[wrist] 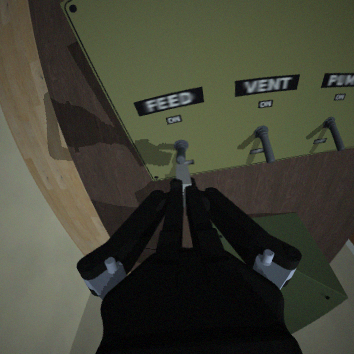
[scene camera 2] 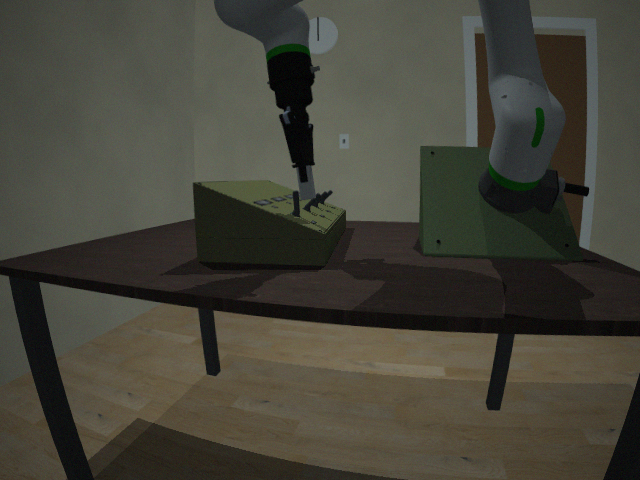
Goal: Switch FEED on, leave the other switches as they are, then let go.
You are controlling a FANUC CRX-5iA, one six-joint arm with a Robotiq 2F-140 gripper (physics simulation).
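Places are measured from the arm's base along level axes (x left, y back, z up), in centimetres.
Pixels of known places: gripper, fingertip midpoint: [wrist: 181, 172] [scene camera 2: 308, 199]; arm's base at its link origin: [scene camera 2: 508, 189].
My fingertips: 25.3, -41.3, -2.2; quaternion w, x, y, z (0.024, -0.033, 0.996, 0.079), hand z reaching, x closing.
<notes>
For each thing: its top centre in the pictures, then the offset to it from my fingertips, as dx, dy, dz.
- FEED lever at its top centre: [wrist: 180, 161] [scene camera 2: 296, 190] +0.2, -2.6, +1.7
- VENT lever at its top centre: [wrist: 272, 151] [scene camera 2: 312, 192] -11.7, -4.1, +0.8
- PUMP lever at its top centre: [wrist: 344, 140] -23.4, -6.9, +0.8
The sloped green console [scene camera 2: 242, 232] [wrist: 215, 45] stands on the table. The FEED lever [scene camera 2: 296, 204] [wrist: 181, 151] stands nearly upright from the panel in the scene view and looks foreshortened in the wrist view. The VENT lever [wrist: 266, 146] and PUMP lever [wrist: 335, 135] lean towards the OFF side, away from their ON labels. My gripper [scene camera 2: 307, 195] [wrist: 181, 172] is shut and empty. Its fingertips are low over the panel, right beside the FEED lever on its OFF side; whether they touch it is unclear. The small OFF label by FEED is partly hidden.
A second, darker green box [scene camera 2: 452, 206] [wrist: 305, 270] stands on the table [scene camera 2: 310, 310] to the right in the scene view, behind the gripper in the wrist view. The arm's lower part hangs in front of it. More levers [scene camera 2: 323, 197] lean beside FEED.
</notes>
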